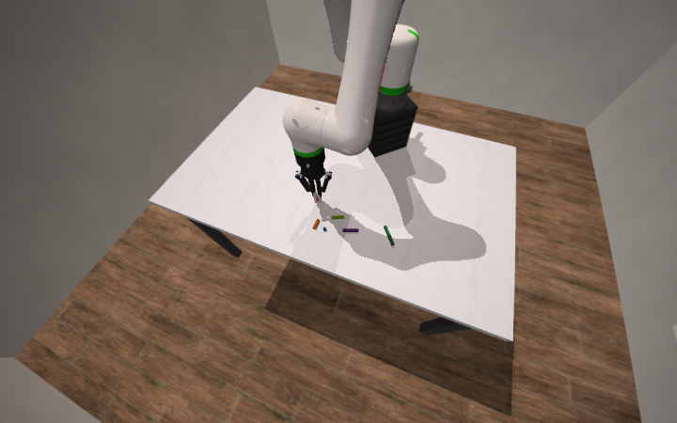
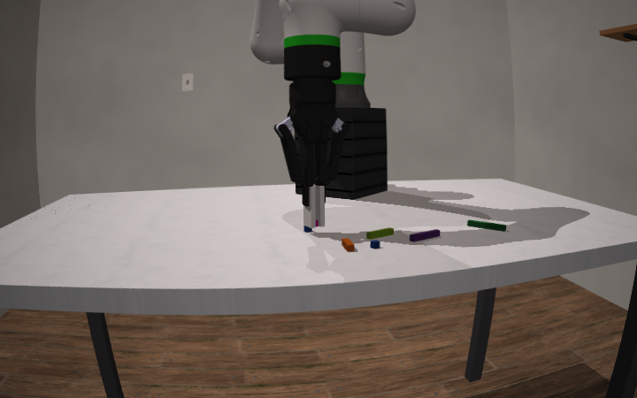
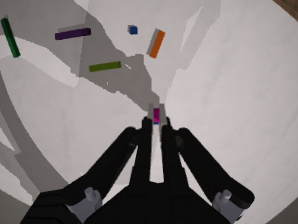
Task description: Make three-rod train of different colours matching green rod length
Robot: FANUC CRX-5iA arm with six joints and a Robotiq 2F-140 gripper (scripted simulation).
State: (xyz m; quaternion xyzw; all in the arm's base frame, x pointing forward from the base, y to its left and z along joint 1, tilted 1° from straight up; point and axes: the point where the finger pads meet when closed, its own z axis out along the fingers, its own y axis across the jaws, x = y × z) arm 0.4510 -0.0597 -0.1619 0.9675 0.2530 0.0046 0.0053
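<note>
The magenta rod lies 30 mm below my hand. The rest, counted from my hand: lime rod: 110 mm to the left, 40 mm below, 20 mm ahead; then orange rod: 90 mm ahead, 50 mm to the left, 40 mm below; then purple rod: 180 mm to the left, 40 mm below, 40 mm ahead.
</note>
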